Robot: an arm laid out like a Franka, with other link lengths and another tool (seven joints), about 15 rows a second.
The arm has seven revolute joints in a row. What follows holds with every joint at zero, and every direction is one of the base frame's. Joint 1 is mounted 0.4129 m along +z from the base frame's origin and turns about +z. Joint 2 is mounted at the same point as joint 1 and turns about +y. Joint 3 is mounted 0.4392 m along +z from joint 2 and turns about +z. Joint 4 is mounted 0.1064 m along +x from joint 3 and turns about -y. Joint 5 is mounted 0.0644 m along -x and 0.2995 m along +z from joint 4 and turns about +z. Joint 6 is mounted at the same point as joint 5 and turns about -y. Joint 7 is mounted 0.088 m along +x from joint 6 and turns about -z. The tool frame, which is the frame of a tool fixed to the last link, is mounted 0.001 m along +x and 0.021 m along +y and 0.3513 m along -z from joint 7; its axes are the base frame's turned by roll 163.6, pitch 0 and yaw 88.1 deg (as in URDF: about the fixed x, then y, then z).
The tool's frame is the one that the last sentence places.
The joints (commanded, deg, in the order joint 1, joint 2, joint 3, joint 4, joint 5, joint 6, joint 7), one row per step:
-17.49, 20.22, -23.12, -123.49, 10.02, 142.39, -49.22
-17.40, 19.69, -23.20, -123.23, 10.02, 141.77, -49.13
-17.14, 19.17, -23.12, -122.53, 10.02, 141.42, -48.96
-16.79, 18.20, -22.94, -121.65, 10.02, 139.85, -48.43
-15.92, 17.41, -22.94, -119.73, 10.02, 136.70, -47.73
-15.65, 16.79, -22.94, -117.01, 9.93, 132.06, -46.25
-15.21, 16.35, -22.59, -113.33, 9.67, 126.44, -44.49
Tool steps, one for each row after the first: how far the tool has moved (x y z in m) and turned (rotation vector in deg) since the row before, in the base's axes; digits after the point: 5 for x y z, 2 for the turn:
0.00099, 0.00093, 0.00548, 0.11, -0.28, -0.06
0.00738, 0.00004, 0.00806, -0.31, -0.81, 0.25
0.00581, 0.00579, 0.01148, 0.37, -0.56, 0.08
0.00811, 0.01037, 0.01393, 0.86, -0.06, 0.40
0.00317, 0.00827, 0.01548, 1.42, 0.61, -0.79
0.00662, 0.01224, 0.01874, 1.50, 0.88, -0.30

